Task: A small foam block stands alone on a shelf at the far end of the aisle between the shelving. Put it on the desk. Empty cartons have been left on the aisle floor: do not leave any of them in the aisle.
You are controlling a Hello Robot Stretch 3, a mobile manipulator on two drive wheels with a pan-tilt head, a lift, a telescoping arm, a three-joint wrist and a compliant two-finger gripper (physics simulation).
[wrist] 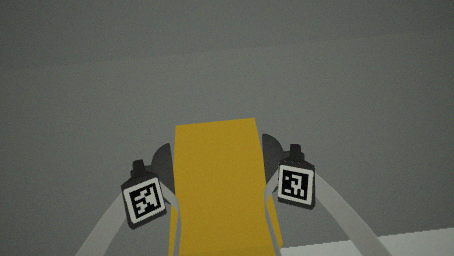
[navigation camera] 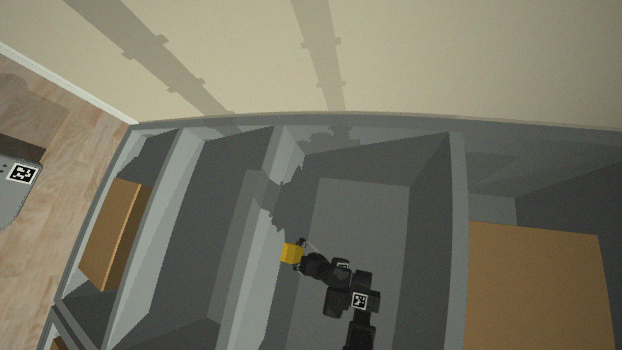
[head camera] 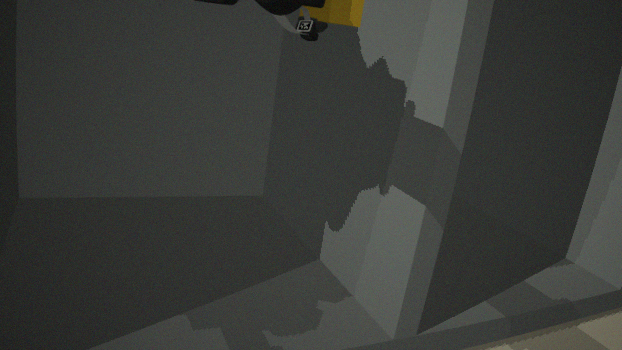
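Note:
There is my gripper (navigation camera: 297, 253), which I also find in the wrist view (wrist: 218, 158). I see a yellow foam block (wrist: 219, 176) too.

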